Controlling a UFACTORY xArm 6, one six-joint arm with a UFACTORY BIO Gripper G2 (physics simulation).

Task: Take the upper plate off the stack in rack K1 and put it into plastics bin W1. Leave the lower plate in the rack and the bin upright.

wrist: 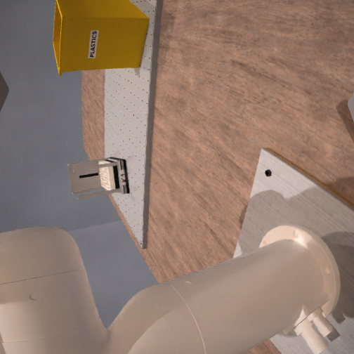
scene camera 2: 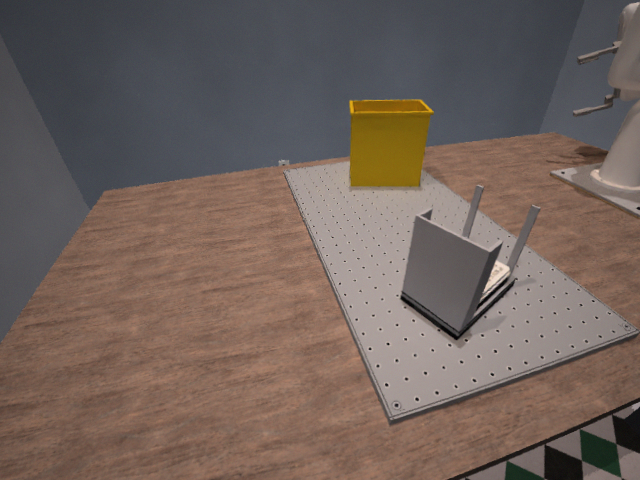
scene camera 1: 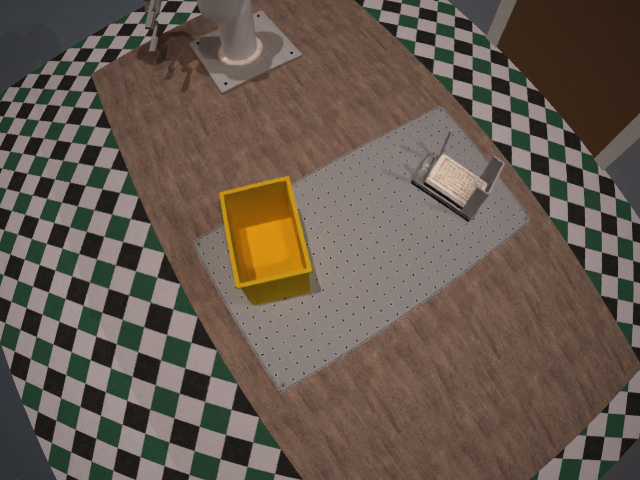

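Pixels of known places: hand, its tool point: [scene camera 2: 585, 86] [scene camera 1: 152, 33]; arm's base, origin of its link: [scene camera 2: 617, 182] [scene camera 1: 240, 51].
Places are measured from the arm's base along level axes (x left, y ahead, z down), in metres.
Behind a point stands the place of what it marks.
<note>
Rack K1 [scene camera 1: 478, 202] {x 0.303, y 0.682, z -0.099 m} [scene camera 2: 444, 268] {x 0.352, y 0.661, z -0.096 m} [wrist: 123, 175] stands upright on the perforated board, with a tall grey wall on one side and thin posts opposite. A pale plate stack [scene camera 1: 452, 178] {x 0.304, y 0.594, z -0.044 m} [scene camera 2: 500, 271] {x 0.318, y 0.549, z -0.046 m} [wrist: 107, 175] lies flat low inside it; the line between upper and lower plate is too small to make out. The yellow plastics bin W1 [scene camera 1: 281, 290] {x -0.133, y 0.683, z -0.075 m} [scene camera 2: 387, 149] {x -0.066, y 0.610, z -0.095 m} [wrist: 110, 35] stands upright at the board's other end, its inside bare in scene camera 1. My gripper [scene camera 2: 577, 86] {x -0.210, y 0.003, z -0.194 m} is open and empty, raised beside the arm's base, well away from rack and bin.
The perforated grey board [scene camera 1: 361, 248] {x 0.054, y 0.647, z 0.000 m} [scene camera 2: 336, 217] {x 0.063, y 0.750, z 0.000 m} [wrist: 127, 110] lies on the wooden table [scene camera 1: 439, 372] {x 0.098, y 0.961, z 0.013 m} [scene camera 2: 180, 310] {x 0.275, y 1.027, z 0.013 m} [wrist: 225, 75] and carries the rack and bin, set well apart. The arm's base plate [scene camera 1: 279, 41] {x 0.112, y 0.011, z 0.001 m} [scene camera 2: 573, 178] {x -0.038, y 0.098, z 0.001 m} is fixed near one table end.
</note>
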